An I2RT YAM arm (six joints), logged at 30 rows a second.
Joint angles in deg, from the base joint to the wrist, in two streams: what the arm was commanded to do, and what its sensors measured. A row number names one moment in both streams.
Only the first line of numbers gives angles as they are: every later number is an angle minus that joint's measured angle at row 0.
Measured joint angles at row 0: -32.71 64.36 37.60 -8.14 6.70 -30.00
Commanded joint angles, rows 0 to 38: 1.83 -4.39 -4.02 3.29 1.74 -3.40; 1.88 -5.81 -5.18 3.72 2.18 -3.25; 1.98 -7.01 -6.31 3.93 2.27 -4.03; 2.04 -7.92 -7.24 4.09 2.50 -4.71; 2.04 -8.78 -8.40 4.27 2.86 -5.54; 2.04 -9.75 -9.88 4.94 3.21 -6.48; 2.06 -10.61 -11.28 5.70 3.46 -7.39; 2.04 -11.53 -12.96 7.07 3.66 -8.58; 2.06 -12.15 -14.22 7.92 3.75 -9.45; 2.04 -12.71 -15.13 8.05 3.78 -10.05; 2.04 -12.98 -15.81 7.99 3.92 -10.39; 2.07 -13.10 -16.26 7.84 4.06 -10.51; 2.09 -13.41 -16.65 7.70 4.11 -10.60; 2.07 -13.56 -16.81 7.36 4.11 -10.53; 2.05 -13.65 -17.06 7.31 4.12 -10.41; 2.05 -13.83 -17.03 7.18 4.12 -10.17; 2.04 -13.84 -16.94 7.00 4.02 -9.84; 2.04 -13.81 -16.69 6.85 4.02 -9.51; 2.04 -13.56 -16.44 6.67 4.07 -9.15; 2.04 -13.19 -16.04 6.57 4.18 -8.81; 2.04 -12.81 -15.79 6.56 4.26 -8.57; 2.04 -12.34 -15.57 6.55 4.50 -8.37; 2.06 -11.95 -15.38 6.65 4.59 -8.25; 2.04 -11.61 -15.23 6.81 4.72 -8.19; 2.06 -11.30 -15.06 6.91 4.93 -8.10; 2.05 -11.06 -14.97 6.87 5.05 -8.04; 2.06 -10.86 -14.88 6.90 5.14 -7.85; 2.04 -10.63 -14.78 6.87 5.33 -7.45; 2.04 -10.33 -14.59 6.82 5.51 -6.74; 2.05 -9.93 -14.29 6.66 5.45 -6.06; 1.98 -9.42 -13.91 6.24 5.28 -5.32; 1.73 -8.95 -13.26 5.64 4.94 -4.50; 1.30 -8.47 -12.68 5.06 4.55 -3.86; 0.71 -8.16 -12.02 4.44 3.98 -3.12; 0.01 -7.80 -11.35 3.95 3.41 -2.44; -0.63 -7.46 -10.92 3.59 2.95 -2.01; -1.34 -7.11 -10.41 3.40 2.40 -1.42; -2.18 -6.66 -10.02 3.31 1.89 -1.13; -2.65 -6.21 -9.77 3.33 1.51 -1.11
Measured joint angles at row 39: -1.42 -6.80 -12.24 3.74 3.26 -3.76
